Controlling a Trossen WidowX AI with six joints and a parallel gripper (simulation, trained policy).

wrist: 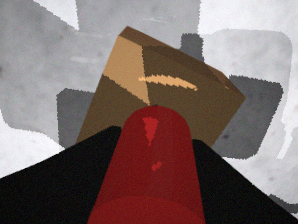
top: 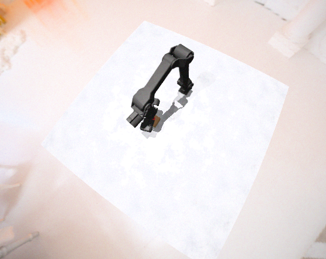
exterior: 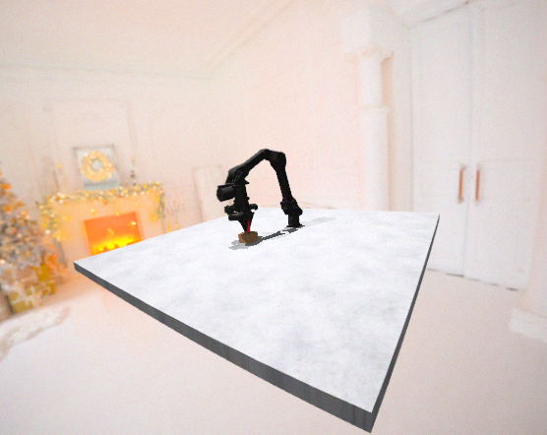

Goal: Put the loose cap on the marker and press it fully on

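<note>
Right now the red cap is 20 mm above my gripper tip. Also, from my gripper tip: holder block 30 mm below.
</note>
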